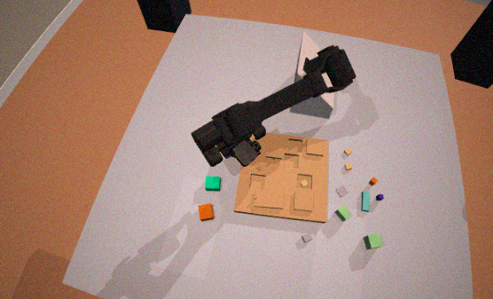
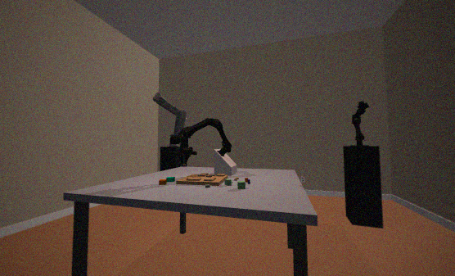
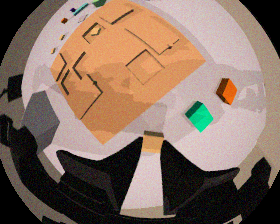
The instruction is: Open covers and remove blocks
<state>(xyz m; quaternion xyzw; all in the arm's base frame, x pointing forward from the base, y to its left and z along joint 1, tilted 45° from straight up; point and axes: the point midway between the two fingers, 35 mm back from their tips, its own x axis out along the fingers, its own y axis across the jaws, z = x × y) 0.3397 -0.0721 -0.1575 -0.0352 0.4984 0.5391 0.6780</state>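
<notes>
Right now my gripper tip is 2 cm past the tan puzzle board, 18 cm to the right of it and 9 cm above it. The rest, counted from my gripper tip: teal bar: 45 cm to the left, 11 cm below; then tiny orange cube: 7 cm behind, 47 cm to the left, 10 cm below; then green block: 8 cm ahead, 6 cm to the right, 10 cm below.
</notes>
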